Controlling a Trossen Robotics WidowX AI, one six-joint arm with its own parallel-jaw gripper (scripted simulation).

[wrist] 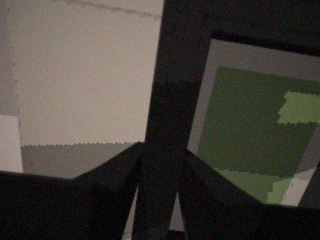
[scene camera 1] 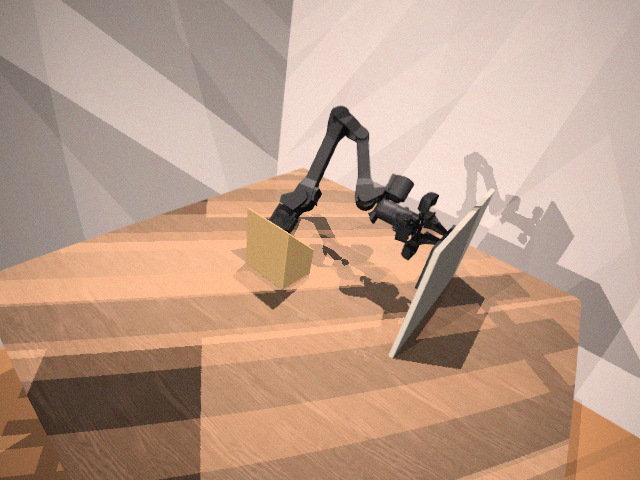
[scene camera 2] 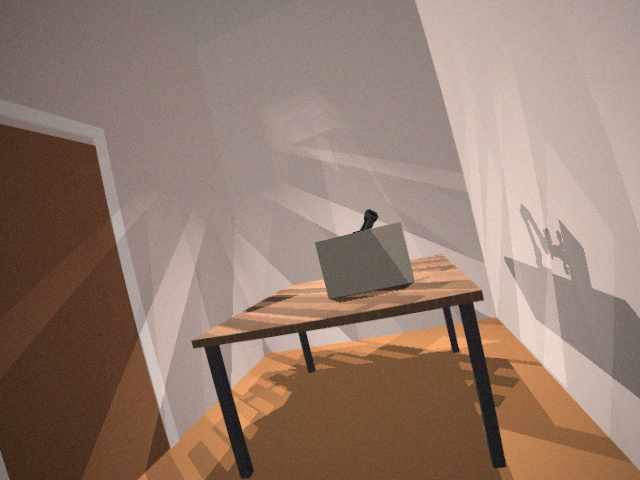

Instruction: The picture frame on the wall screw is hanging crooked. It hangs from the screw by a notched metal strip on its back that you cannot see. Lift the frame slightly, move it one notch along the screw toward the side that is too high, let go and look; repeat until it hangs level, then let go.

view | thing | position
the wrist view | gripper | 160, 152
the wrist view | picture frame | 229, 88
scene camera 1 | gripper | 449, 241
